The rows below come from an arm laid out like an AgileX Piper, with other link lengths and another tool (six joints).
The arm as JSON. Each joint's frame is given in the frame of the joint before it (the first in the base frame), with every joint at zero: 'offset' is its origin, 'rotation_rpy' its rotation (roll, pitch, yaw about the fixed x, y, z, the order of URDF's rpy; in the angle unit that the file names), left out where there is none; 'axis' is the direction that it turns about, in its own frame. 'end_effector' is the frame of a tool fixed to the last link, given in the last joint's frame.
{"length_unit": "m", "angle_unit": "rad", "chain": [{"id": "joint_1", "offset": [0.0, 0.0, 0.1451], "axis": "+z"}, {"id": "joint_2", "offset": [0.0, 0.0, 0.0], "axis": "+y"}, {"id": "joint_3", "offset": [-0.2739, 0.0, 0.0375], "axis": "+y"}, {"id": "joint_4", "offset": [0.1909, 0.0, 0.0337], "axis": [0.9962, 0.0, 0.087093]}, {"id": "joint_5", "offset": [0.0, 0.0, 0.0], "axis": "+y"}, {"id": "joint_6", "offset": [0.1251, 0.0, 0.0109], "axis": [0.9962, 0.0, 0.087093]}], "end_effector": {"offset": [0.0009, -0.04, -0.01], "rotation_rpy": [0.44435, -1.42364, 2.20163]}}
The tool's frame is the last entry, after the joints.
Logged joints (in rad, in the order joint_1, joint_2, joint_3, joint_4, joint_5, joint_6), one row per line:
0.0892, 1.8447, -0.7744, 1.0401, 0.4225, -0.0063
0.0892, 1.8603, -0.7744, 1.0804, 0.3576, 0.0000
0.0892, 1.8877, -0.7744, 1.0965, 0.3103, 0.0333
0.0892, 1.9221, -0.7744, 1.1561, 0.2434, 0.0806
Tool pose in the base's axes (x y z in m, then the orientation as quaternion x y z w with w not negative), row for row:
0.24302, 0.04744, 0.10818, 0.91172, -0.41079, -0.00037, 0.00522
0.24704, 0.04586, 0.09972, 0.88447, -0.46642, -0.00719, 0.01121
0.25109, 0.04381, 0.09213, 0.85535, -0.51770, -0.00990, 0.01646
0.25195, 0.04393, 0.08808, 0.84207, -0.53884, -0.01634, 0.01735
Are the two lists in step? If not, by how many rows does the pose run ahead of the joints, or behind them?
The pose runs 2 rows ahead of the joints: the pose in row i belongs to the joints in row i + 2.
